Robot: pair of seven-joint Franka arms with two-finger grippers.
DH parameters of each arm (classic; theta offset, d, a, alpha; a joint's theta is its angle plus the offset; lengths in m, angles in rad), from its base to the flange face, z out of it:
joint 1: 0 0.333 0 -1.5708
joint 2: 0 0 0 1.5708
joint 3: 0 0.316 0.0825 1.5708
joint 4: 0 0 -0.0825 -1.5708
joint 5: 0 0.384 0 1.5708
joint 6: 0 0 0.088 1.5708
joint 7: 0 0.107 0 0
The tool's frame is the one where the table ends.
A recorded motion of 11 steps. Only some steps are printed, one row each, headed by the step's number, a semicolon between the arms.
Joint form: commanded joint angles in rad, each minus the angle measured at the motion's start. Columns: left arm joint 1, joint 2, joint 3, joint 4, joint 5, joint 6, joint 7; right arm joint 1, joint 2, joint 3, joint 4, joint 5, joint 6, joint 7.
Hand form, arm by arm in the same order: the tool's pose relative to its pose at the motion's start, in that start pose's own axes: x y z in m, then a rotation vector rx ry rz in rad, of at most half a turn. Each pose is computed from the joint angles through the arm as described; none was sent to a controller.
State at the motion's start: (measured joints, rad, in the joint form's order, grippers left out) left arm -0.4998 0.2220 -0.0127 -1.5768 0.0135 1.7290 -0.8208; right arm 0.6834 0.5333 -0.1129 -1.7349 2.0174 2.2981 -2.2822
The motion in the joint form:
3: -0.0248 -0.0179 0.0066 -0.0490 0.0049 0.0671 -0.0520; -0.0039 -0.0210 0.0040 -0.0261 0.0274 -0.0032 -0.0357
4: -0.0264 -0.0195 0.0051 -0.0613 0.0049 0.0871 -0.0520; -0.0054 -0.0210 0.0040 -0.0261 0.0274 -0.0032 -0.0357
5: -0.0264 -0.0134 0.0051 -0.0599 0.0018 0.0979 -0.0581; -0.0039 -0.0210 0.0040 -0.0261 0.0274 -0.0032 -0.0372
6: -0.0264 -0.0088 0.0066 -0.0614 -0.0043 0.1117 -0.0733; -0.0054 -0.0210 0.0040 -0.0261 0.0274 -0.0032 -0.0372
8: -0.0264 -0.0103 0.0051 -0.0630 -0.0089 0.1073 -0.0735; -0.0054 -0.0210 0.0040 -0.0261 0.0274 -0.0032 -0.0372
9: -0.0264 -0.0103 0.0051 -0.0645 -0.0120 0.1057 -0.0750; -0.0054 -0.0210 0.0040 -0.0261 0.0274 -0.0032 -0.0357
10: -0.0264 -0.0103 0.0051 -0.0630 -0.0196 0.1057 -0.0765; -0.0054 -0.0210 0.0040 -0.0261 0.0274 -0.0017 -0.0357
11: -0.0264 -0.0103 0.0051 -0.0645 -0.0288 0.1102 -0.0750; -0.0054 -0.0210 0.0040 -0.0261 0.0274 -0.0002 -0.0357
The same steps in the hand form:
3: -0.0092 0.0070 0.0066 -0.0224 0.0294 -0.0323; 0.0017 -0.0035 -0.0052 -0.0118 0.0162 -0.0107
4: -0.0102 0.0087 0.0097 -0.0295 0.0354 -0.0290; 0.0016 -0.0027 -0.0059 -0.0132 0.0162 -0.0104
5: -0.0088 0.0107 0.0118 -0.0363 0.0369 -0.0357; 0.0017 -0.0035 -0.0052 -0.0118 0.0162 -0.0122
6: -0.0071 0.0121 0.0140 -0.0461 0.0373 -0.0537; 0.0016 -0.0027 -0.0059 -0.0133 0.0162 -0.0119
8: -0.0086 0.0122 0.0143 -0.0458 0.0308 -0.0535; 0.0016 -0.0027 -0.0059 -0.0133 0.0162 -0.0119
9: -0.0090 0.0122 0.0152 -0.0454 0.0264 -0.0557; 0.0016 -0.0027 -0.0059 -0.0132 0.0162 -0.0104
10: -0.0094 0.0127 0.0144 -0.0513 0.0217 -0.0590; 0.0015 -0.0026 -0.0060 -0.0143 0.0152 -0.0104
11: -0.0097 0.0134 0.0147 -0.0593 0.0169 -0.0597; 0.0014 -0.0025 -0.0062 -0.0155 0.0142 -0.0104

